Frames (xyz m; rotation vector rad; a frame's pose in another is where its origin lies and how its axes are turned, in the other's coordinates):
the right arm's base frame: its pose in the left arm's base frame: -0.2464 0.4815 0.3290 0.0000 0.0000 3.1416
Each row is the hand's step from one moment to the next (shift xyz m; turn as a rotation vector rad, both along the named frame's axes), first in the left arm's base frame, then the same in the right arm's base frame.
Working: the left arm's base frame: its pose in the right arm's base frame: -0.2464 0.4815 -0.3290 0.0000 0.0000 3.1416

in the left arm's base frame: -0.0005 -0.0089 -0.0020 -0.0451 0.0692 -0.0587
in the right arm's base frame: 0.0005 0.0089 -0.0020 0.0451 -0.0692 -0.0587
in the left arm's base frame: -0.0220 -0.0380 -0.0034 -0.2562 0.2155 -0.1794
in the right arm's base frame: 0.0220 0.0380 -0.0034 0.2562 -0.2155 -0.1794
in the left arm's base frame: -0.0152 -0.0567 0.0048 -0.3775 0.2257 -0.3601
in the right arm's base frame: 0.0152 0.0567 0.0048 0.3775 -0.2257 -0.3601
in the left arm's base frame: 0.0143 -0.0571 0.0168 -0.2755 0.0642 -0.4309
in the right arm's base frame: -0.0143 0.0571 0.0168 0.2755 -0.0642 -0.4309
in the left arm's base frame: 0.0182 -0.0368 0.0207 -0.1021 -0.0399 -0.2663
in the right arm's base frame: -0.0182 0.0368 0.0207 0.1021 0.0399 -0.2663
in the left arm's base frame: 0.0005 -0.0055 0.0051 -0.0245 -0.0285 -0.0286
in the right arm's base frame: -0.0005 0.0055 0.0051 0.0245 0.0285 -0.0286
